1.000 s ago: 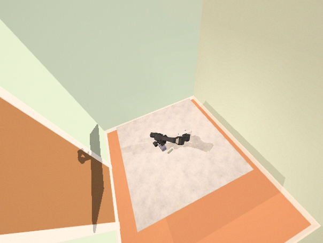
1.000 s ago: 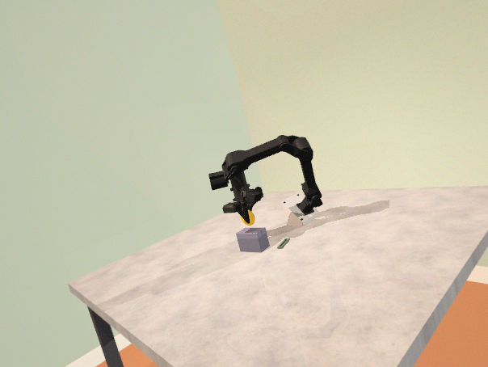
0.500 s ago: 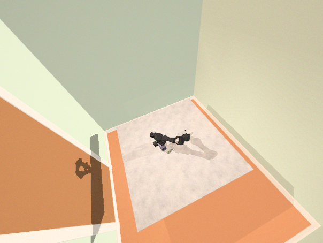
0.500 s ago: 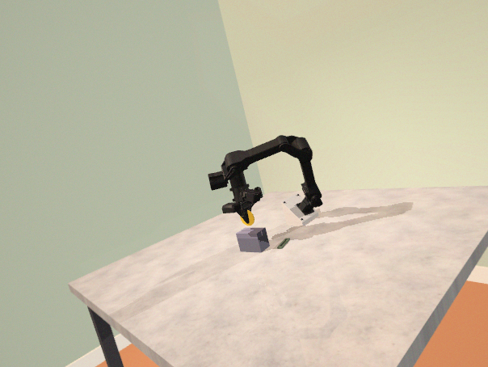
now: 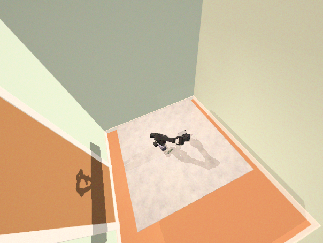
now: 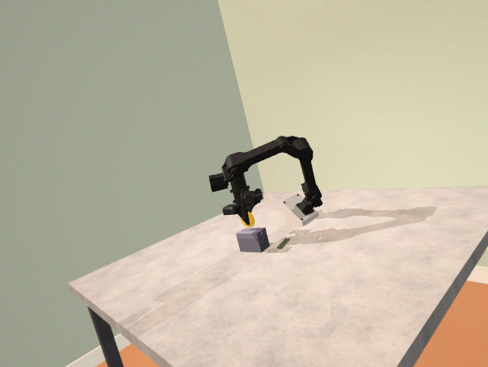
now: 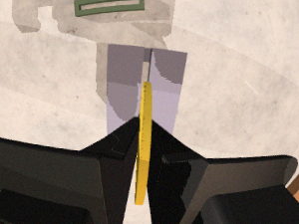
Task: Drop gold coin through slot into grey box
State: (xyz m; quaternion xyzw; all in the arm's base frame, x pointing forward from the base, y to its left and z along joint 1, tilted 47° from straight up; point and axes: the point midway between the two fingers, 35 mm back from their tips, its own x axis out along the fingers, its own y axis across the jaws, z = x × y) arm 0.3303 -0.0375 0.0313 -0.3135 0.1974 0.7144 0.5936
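My gripper tip is 20 mm below the gold coin.
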